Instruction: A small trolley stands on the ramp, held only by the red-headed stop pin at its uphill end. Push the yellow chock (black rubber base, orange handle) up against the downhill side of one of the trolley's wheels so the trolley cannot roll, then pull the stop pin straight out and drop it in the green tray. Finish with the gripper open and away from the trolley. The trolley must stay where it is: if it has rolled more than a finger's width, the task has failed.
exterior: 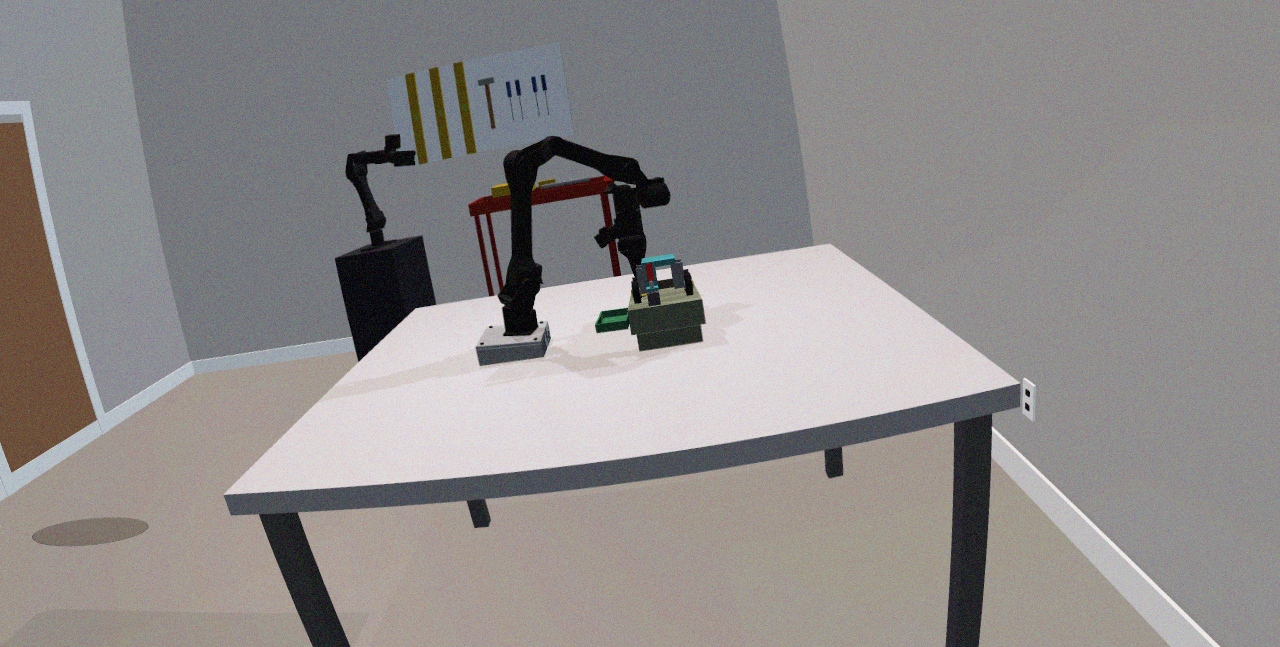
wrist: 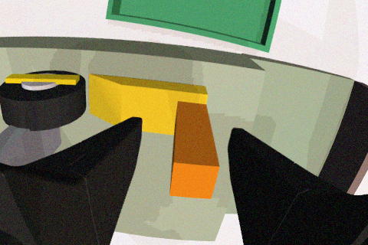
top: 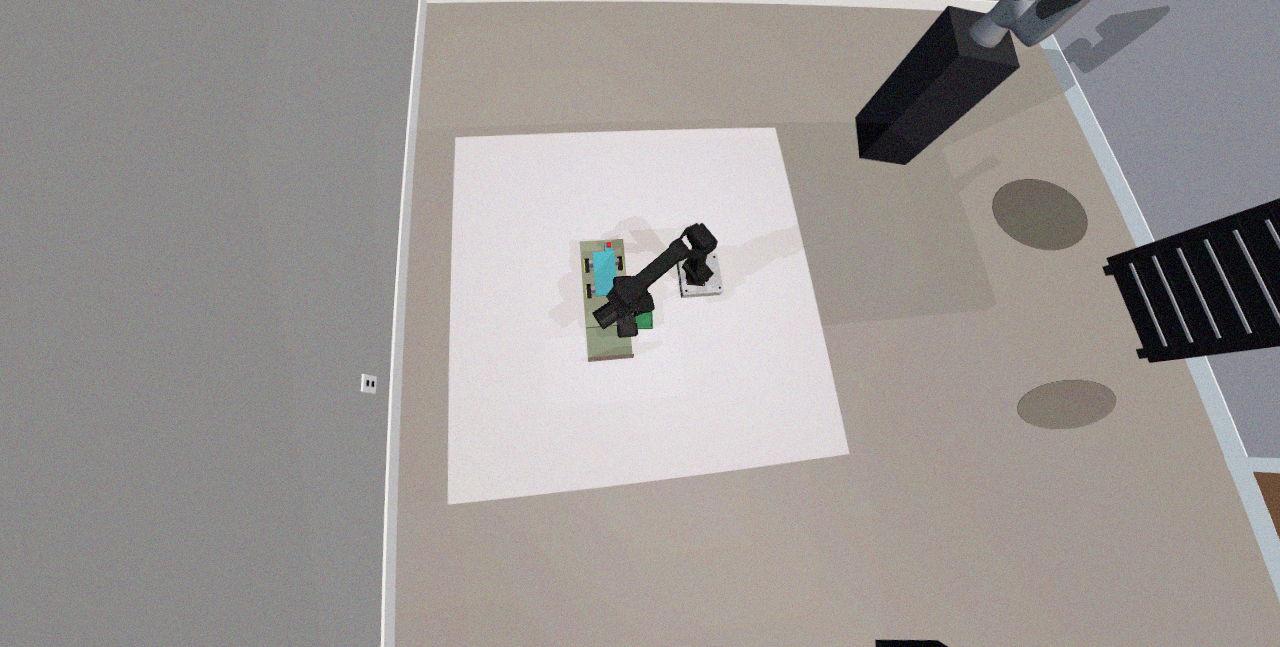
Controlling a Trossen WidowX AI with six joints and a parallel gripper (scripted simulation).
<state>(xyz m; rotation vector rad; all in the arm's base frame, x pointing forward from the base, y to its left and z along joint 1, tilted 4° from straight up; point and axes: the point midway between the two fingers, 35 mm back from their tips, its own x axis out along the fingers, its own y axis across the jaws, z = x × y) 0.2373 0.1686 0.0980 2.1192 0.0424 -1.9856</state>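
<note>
My gripper tip is 1 cm short of the yellow chock, 2 cm to the left of it and 1 cm above it. Also, from my gripper tip: cyan trolley: 7 cm ahead, 11 cm to the right, 2 cm above; green tray: 7 cm behind, 2 cm to the right, 10 cm below; olive ramp: 7 cm ahead, 10 cm to the right, 5 cm below.
</note>
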